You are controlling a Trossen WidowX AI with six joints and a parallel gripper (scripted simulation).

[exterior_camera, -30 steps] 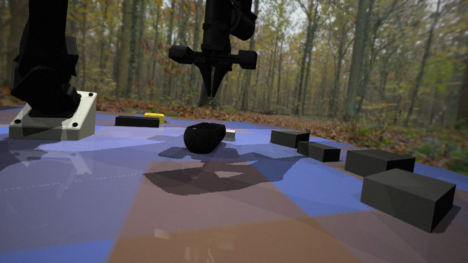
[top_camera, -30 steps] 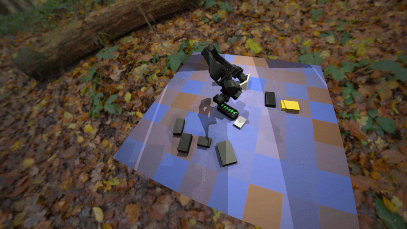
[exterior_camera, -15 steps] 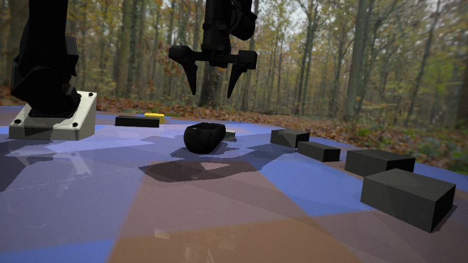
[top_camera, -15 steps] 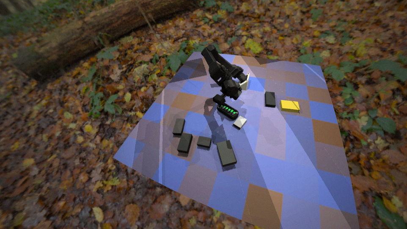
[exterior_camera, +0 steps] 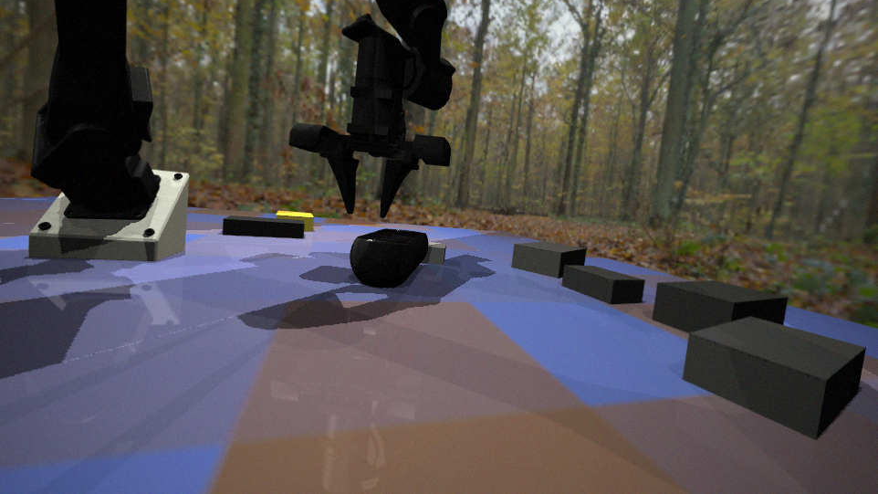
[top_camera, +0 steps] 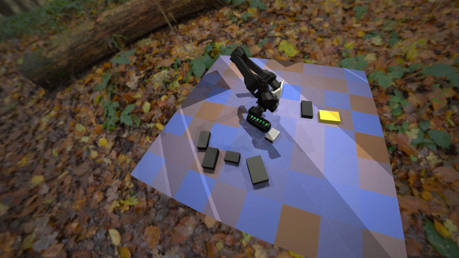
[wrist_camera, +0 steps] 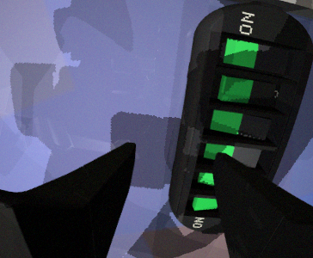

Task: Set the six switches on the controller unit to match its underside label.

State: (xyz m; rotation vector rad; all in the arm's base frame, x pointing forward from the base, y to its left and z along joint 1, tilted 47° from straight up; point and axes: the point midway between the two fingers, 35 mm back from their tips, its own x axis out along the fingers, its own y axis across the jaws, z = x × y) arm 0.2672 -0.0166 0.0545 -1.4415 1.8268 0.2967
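Now: gripper tip 100 mm short of the white block, 80 mm to the right of it and 50 mm above it. The rest, counted from my gripper tip: dark block: 260 mm to the left, 140 mm behind, 50 mm below; then yellow block: 390 mm to the left, 110 mm behind, 50 mm below.
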